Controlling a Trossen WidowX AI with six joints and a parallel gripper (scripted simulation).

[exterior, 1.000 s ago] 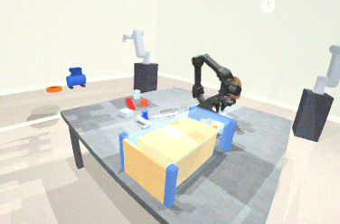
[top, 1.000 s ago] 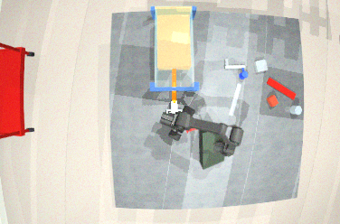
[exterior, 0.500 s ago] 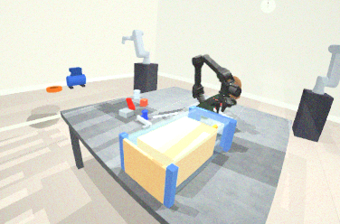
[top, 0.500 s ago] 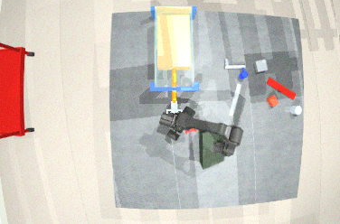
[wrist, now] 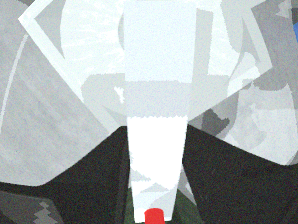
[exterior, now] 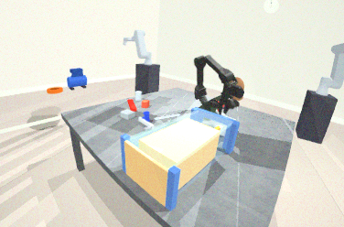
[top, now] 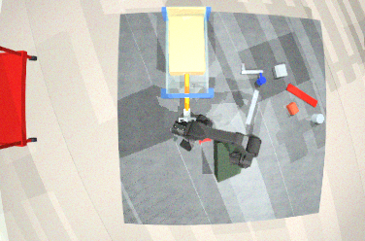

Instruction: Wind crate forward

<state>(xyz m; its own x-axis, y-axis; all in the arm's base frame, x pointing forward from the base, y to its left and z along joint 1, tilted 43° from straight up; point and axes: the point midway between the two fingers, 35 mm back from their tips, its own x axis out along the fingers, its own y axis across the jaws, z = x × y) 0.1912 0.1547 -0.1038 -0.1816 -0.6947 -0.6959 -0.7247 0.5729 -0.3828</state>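
The winch handle with red grip is 2 cm above my gripper tip, 1 cm to the right of it and 1 cm behind it. From my gripper tip the other things lie so: blue frame (19 cm ahead, 2 cm above, 1 cm to the left); then white bar (35 cm to the right, 9 cm below, 7 cm ahead); then white winch (6 cm below, 3 cm to the left, 2 cm ahead).
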